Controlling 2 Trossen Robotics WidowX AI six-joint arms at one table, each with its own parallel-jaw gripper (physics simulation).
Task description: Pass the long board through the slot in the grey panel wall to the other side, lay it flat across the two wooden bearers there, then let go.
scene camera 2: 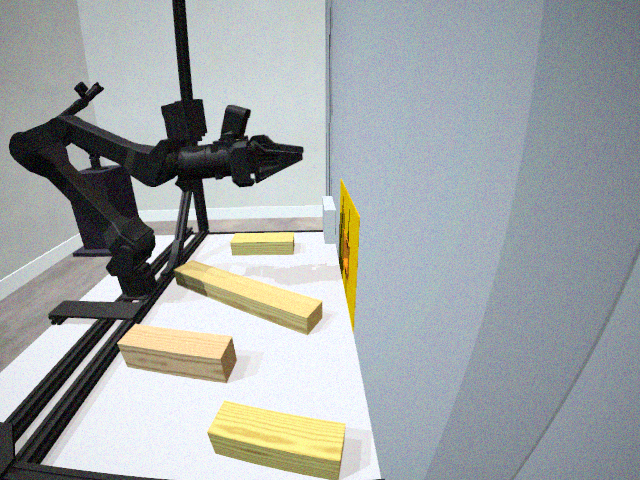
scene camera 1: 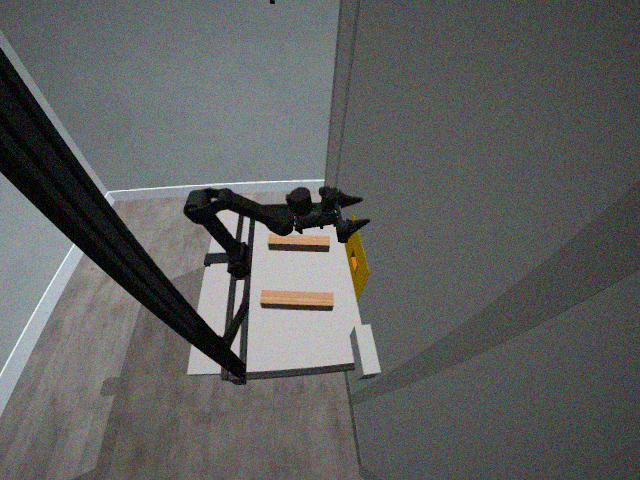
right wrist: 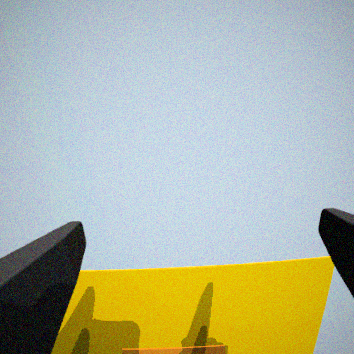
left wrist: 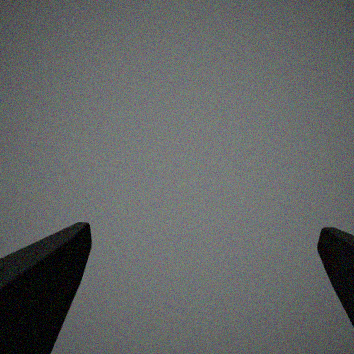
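Seen in the pictures: left gripper, fingertip midpoint: [scene camera 1: 366, 209] [left wrist: 206, 236]; right gripper, fingertip midpoint: [scene camera 2: 303, 152] [right wrist: 203, 226]; left arm's base, link origin: [scene camera 1: 240, 272]; right arm's base, link origin: [scene camera 2: 139, 291].
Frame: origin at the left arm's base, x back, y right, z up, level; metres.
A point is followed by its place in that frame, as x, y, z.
The long wooden board [scene camera 2: 248, 294] @[-0.669, -0.038, 0.019] lies flat and slantwise on the table in scene camera 2. The grey panel wall [scene camera 1: 491, 206] @[-0.433, 0.344, 0.645] [scene camera 2: 439, 155] @[-0.483, -0.350, 0.308] [left wrist: 200, 125] @[-0.432, -0.004, 0.352] [right wrist: 200, 125] @[-0.482, -0.007, 0.294] carries a yellow panel [scene camera 1: 361, 273] @[-0.431, 0.106, 0.118] [scene camera 2: 353, 289] @[-0.483, -0.091, 0.060] [right wrist: 270, 300] @[-0.484, -0.061, 0.153] with an orange-edged slot [scene camera 1: 354, 261] @[-0.440, 0.008, 0.044] [scene camera 2: 345, 255] @[-0.480, 0.053, 0.051] [right wrist: 175, 348] @[-0.485, 0.018, 0.106]. Two wooden bearers [scene camera 1: 298, 241] @[-0.232, -0.118, 0.028] [scene camera 1: 297, 298] @[-0.214, 0.136, 0.028] lie parallel on the table in scene camera 1. My left gripper [scene camera 1: 365, 210] @[-0.432, 0.000, 0.311] [left wrist: 206, 236] @[-0.432, 0.000, 0.311] is open and empty, above the far bearer's side, facing the wall. My right gripper [scene camera 2: 301, 151] @[-0.562, 0.000, 0.267] [right wrist: 203, 226] @[-0.562, 0.000, 0.267] is open and empty, above the board and higher than the slot.
In scene camera 2, a pinkish block [scene camera 2: 175, 346] @[-0.749, -0.192, 0.031] and a yellow block [scene camera 2: 279, 439] @[-0.589, -0.325, 0.025] lie nearer than the board, and another yellow block [scene camera 2: 262, 243] @[-0.677, 0.206, 0.015] lies beyond it. A pale block [scene camera 1: 368, 351] @[-0.409, 0.352, 0.081] [scene camera 2: 329, 219] @[-0.500, 0.270, 0.054] stands at the wall. A black post [scene camera 1: 129, 232] @[-0.037, 0.342, 0.626] crosses scene camera 1.
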